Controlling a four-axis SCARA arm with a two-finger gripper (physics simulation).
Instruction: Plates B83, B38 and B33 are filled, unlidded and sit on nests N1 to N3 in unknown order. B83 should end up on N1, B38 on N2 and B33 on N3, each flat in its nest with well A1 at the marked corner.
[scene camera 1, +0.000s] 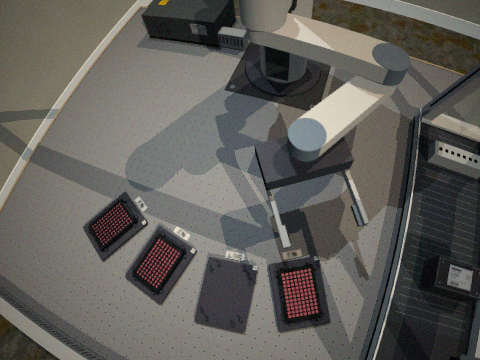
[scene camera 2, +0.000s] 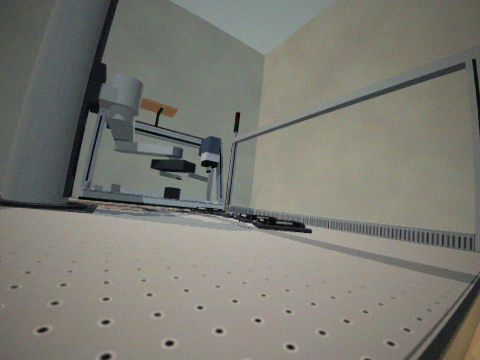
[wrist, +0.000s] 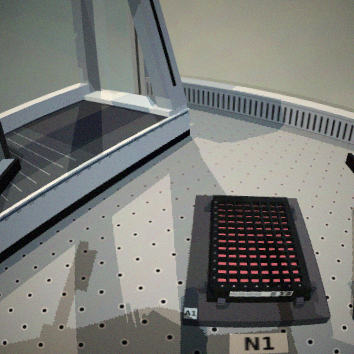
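Where they show: gripper, fingertip midpoint: (scene camera 1: 326, 236) (scene camera 2: 193, 178) (wrist: 181, 138); arm's base at its link origin: (scene camera 1: 283, 70) (scene camera 2: 35, 207).
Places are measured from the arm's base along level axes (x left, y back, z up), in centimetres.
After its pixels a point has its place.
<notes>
A black plate with red wells (scene camera 1: 299, 294) {x 24.7, y -65.5, z 3.4 cm} (wrist: 257, 245) {x 24.1, y -64.2, z 3.9 cm} sits on nest N1 (scene camera 1: 322, 301) {x 30.5, y -65.4, z 2.5 cm} (wrist: 199, 240) {x 29.5, y -63.2, z 2.5 cm}, appearing flat. Its front label is too blurred to read surely. The nest's A1 mark (wrist: 190, 313) {x 25.8, y -55.9, z 2.5 cm} is at its near left corner in the wrist view. Similar plates sit on N2 (scene camera 1: 186, 258) {x -3.7, y -66.8, z 2.5 cm}, plate (scene camera 1: 159, 263) {x -9.4, y -70.6, z 3.3 cm}, and on N3 (scene camera 1: 136, 225) {x -20.0, y -64.1, z 2.9 cm}, plate (scene camera 1: 113, 225) {x -25.9, y -66.7, z 3.8 cm} (scene camera 2: 284, 222) {x -30.6, y -64.6, z 3.6 cm}; their codes are unreadable. My gripper (scene camera 1: 324, 234) {x 25.1, y -54.2, z 17.9 cm} (scene camera 2: 193, 178) {x 25.1, y -54.2, z 17.9 cm} (wrist: 181, 138) {x 25.1, y -54.2, z 17.9 cm} is open and empty, raised above the table, on the arm side of N1. The plates' own A1 corners cannot be made out.
An unoccupied nest (scene camera 1: 226, 295) {x 8.8, y -71.5, z 2.5 cm} lies between N1 and N2. A framed side bay right of N1 holds a dark box (scene camera 1: 450, 277) {x 55.1, y -53.6, z 13.3 cm} and a pale block (scene camera 1: 456, 159) {x 55.0, y -22.1, z 10.7 cm}. A dark controller box (scene camera 1: 187, 22) {x -35.4, y 3.5, z 11.3 cm} stands near the arm base (scene camera 1: 242, 82) {x -10.6, y -10.3, z 1.3 cm}.
</notes>
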